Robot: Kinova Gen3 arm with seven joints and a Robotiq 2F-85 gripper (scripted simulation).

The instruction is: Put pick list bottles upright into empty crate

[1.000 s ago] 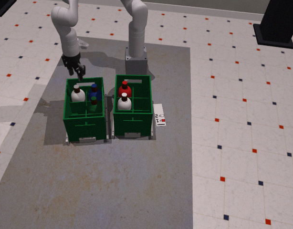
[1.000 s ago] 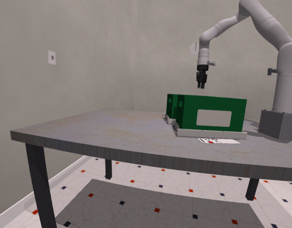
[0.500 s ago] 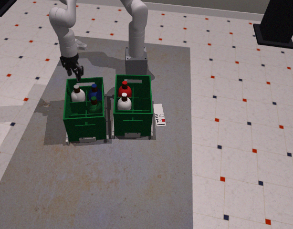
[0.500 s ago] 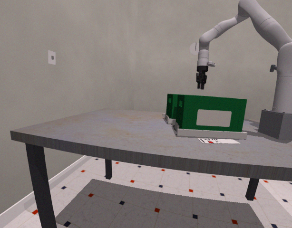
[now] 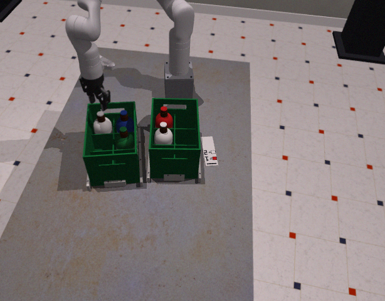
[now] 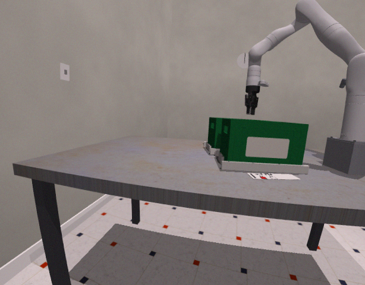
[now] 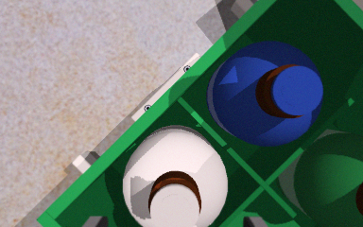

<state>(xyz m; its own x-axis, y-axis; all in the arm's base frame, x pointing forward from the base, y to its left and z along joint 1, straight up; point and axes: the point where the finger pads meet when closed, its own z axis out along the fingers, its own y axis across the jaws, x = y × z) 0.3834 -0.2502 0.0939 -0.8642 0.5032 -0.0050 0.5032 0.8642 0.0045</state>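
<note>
My hand is 2 cm past the blue bottle, 9 cm to the right of it and 13 cm above it. From my hand the other things lie so: red-label bottle: 7 cm behind, 24 cm to the left, 13 cm below; then green bottle: 6 cm ahead, 11 cm to the left, 13 cm below; then pick list: 2 cm behind, 44 cm to the left, 22 cm below.
</note>
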